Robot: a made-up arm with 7 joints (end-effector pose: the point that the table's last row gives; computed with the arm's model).
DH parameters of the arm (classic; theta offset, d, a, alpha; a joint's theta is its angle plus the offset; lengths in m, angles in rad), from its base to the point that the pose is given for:
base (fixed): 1.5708 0 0.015 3.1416
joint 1: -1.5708 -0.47 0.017 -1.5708
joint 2: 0 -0.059 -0.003 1.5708
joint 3: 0 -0.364 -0.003 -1.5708
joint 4: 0 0.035 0.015 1.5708
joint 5: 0 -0.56 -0.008 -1.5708
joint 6: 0 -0.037 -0.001 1.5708
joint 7: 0 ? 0 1.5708
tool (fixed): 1.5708 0.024 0 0
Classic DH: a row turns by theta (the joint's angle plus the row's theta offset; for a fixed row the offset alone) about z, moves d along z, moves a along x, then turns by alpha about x.
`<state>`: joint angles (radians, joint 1 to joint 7).
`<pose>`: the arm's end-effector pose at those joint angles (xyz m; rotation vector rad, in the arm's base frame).
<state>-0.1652 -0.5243 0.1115 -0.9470 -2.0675 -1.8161 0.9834</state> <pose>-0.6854 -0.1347 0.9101 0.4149 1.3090 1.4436</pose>
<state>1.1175 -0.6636 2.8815 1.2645 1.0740 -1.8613 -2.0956</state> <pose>-0.5927 0.5622 0.6694 -2.3167 -0.5711 1.2236</pose>
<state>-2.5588 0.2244 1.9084 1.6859 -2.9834 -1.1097 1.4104</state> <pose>0.4228 0.4806 0.7064 0.3208 -2.0491 0.6140</pose>
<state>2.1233 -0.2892 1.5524 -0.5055 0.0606 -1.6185 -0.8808</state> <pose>0.4067 0.0734 1.2435 1.0829 1.0330 2.2999</pose>
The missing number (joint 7, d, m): -0.103
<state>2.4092 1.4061 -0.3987 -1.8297 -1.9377 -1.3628 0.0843</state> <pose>-0.3434 0.1240 1.0275 1.0889 -0.3365 -0.4557</pose>
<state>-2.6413 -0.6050 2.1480 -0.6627 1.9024 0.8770 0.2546</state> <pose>0.0803 -0.4190 1.2610 -1.1988 -0.9866 1.3280</pose>
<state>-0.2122 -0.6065 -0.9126 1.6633 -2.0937 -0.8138 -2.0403</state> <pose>0.0537 0.4897 0.9174 0.4223 -1.1801 -2.6154</pose>
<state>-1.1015 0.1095 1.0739 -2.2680 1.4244 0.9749 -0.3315</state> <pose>-0.3812 -0.1126 0.4254 1.9842 1.0278 0.7671</pose>
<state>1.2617 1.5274 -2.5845 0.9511 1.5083 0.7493 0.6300</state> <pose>0.4504 -0.6369 0.8962 0.3059 2.0401 -2.2948</pose>
